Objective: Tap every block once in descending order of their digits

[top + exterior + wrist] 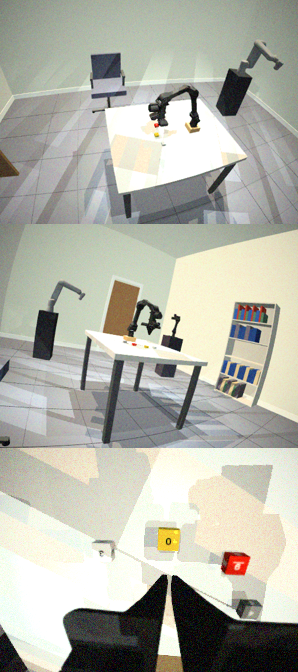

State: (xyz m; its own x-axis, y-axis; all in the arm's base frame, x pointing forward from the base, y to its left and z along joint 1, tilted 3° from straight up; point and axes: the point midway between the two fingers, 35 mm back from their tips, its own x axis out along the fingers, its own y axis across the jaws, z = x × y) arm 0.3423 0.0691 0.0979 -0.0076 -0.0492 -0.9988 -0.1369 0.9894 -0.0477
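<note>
Now: gripper tip 11 cm above the yellow block and 1 cm short of it. Also, from my gripper tip: white block: 11 cm below, 10 cm to the left, 3 cm behind; red block: 12 cm to the right, 11 cm below, 1 cm behind.
</note>
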